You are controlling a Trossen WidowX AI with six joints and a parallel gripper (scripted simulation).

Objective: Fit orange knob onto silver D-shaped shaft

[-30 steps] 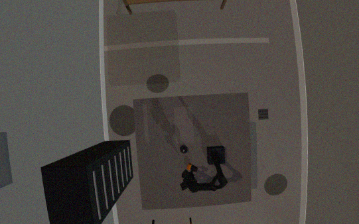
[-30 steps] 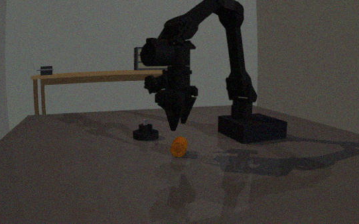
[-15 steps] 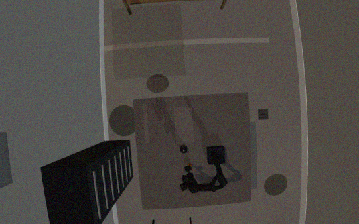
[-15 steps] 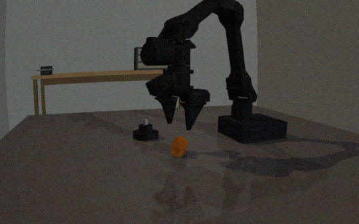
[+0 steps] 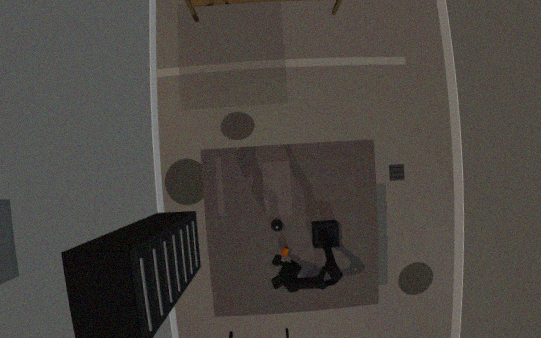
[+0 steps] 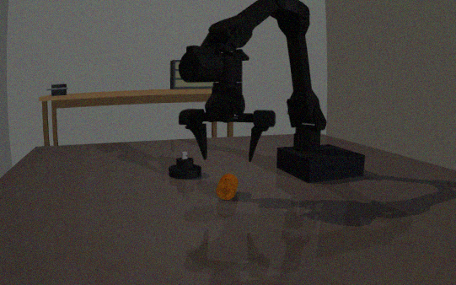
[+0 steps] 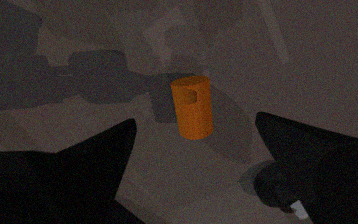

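Right now the orange knob is 60 mm below my gripper tip. Round my gripper tip: dark round pedestal (210 mm to the right, 60 mm ahead, 50 mm below).
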